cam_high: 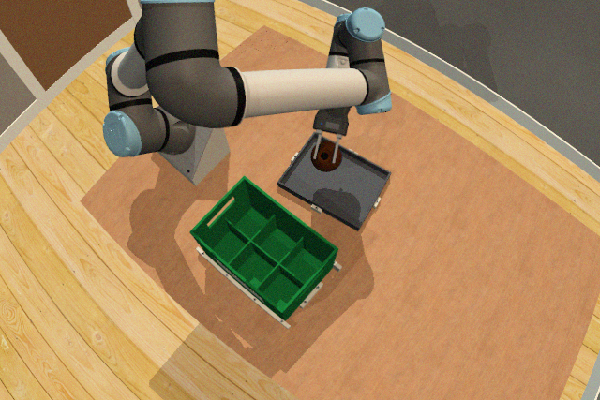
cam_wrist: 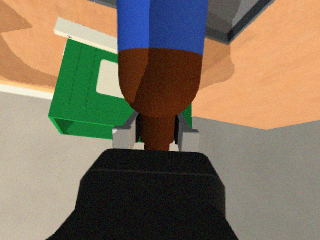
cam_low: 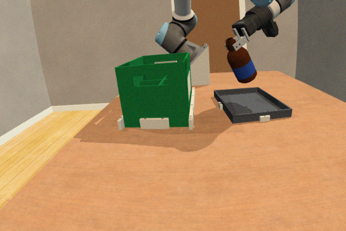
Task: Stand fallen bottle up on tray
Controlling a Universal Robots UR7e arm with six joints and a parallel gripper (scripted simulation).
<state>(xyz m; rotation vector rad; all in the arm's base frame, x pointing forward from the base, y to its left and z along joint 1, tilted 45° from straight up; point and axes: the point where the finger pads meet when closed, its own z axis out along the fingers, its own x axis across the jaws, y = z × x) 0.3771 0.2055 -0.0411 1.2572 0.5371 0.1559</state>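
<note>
Now: hand 1 cm past the bottle, 2 cm to the right of it and 5 cm above it. Round my hand: green crate (4 cm ahead, 24 cm to the right, 12 cm below); dark grey tray (1 cm ahead, 5 cm to the left, 19 cm below).
</note>
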